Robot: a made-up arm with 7 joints.
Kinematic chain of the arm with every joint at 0, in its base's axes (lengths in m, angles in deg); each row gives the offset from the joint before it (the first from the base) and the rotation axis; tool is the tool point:
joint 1: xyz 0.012 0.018 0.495 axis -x
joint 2: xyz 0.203 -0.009 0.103 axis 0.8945 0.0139 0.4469
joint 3: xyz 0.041 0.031 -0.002 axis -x
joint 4: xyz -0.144 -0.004 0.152 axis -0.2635 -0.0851 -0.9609
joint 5: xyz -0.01 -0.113 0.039 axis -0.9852 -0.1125 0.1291
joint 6: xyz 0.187 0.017 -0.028 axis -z
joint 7: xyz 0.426 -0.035 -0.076 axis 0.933 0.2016 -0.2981
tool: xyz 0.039 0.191 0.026
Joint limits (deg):
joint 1: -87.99..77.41
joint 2: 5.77..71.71
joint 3: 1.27..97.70
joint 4: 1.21..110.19
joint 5: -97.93..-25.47
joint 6: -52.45..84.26
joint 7: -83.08..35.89
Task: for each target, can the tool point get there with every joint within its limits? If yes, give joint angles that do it. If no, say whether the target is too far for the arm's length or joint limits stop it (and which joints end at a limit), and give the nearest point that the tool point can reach.
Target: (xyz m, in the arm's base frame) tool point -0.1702 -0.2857 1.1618
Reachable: yes | joints 2.65 36.16 83.98 92.14 -41.63 53.34 0.62
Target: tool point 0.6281 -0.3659 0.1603
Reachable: yes | joints -57.90 47.69 15.50 63.05 -47.68 5.21 -9.56
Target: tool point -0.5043 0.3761 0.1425
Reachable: no: joint limits stop it (at a limit: joint 1, joint 2, joint 3, joint 4, joint 5, joint 7) | nearest point -0.5240 0.4401 0.3045 | short by 0.175 m
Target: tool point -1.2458 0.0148 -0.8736
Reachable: no: too far | nearest point -0.3370 -0.0907 -0.1160 | short by 1.188 m
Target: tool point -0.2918 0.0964 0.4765
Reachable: no: joint limits stop it (at a limit: joint 1, joint 2, joint 3, joint 4, joint 6, joint 7) | nearest point -0.3239 0.0418 0.2594 | short by 0.226 m
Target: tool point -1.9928 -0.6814 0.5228
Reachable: no: too far | nearest point -0.5544 -0.4079 0.5119 | short by 1.464 m
